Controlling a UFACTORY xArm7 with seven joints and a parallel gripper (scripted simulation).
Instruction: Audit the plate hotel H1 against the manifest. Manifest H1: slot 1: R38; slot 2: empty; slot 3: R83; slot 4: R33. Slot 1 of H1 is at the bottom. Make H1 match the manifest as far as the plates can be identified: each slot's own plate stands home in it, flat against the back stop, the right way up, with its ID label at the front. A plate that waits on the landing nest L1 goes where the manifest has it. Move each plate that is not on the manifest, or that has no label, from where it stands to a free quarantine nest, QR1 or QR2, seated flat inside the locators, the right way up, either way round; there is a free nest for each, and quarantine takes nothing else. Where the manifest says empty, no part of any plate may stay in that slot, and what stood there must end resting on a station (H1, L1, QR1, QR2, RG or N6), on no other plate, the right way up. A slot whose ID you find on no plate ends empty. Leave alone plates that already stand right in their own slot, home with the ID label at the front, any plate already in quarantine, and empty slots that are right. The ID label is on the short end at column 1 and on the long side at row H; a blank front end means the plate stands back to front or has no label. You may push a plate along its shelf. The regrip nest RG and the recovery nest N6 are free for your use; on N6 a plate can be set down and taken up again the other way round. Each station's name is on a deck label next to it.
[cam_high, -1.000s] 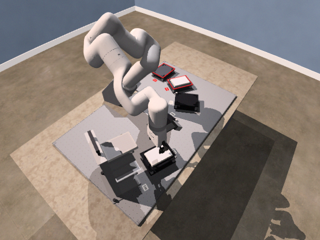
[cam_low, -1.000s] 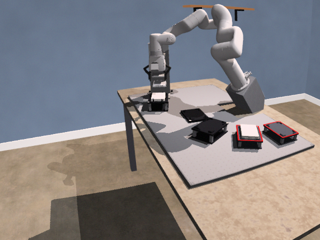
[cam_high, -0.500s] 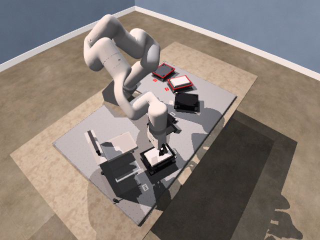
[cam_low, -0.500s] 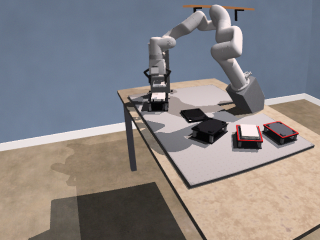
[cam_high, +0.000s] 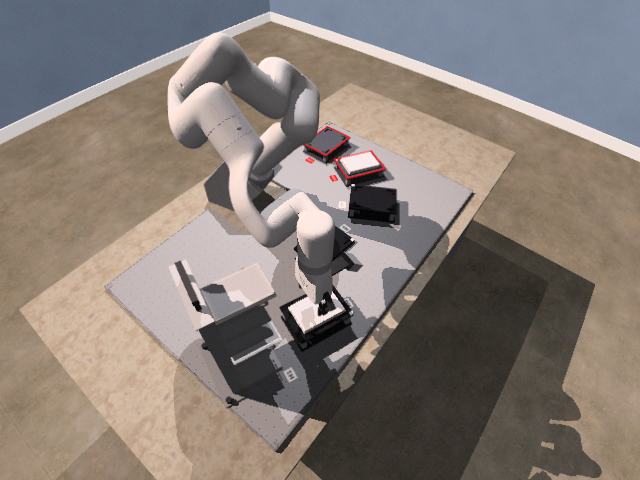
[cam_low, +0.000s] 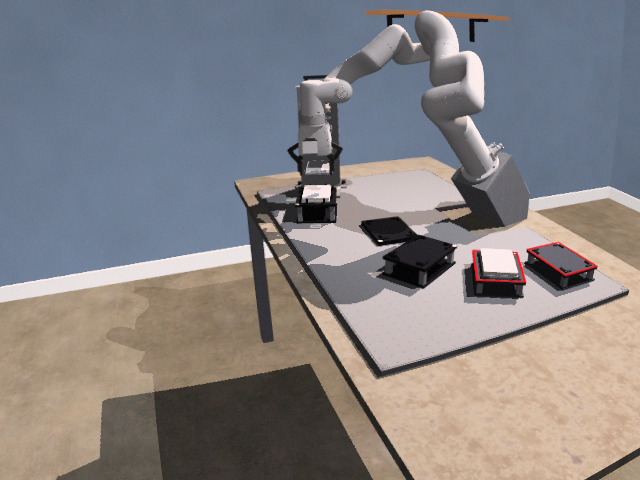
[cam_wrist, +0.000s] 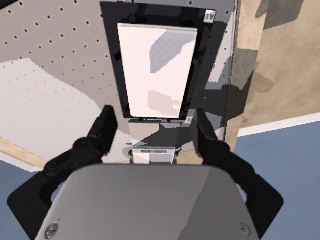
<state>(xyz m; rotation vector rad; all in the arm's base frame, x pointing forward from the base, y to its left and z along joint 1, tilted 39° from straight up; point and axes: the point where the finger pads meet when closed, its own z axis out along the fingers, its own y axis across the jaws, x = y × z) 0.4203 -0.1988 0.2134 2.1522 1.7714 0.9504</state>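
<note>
The RG deck label is 10 mm ahead of my hand, 120 mm to the left of it and 140 mm below it. Also, from my hand: plate hotel H1 (20 mm behind, 260 mm to the right, 50 mm above); pale plate (20 mm behind, 180 mm to the right, 40 mm below); H1 deck label (90 mm ahead, 140 mm to the right, 140 mm below).
</note>
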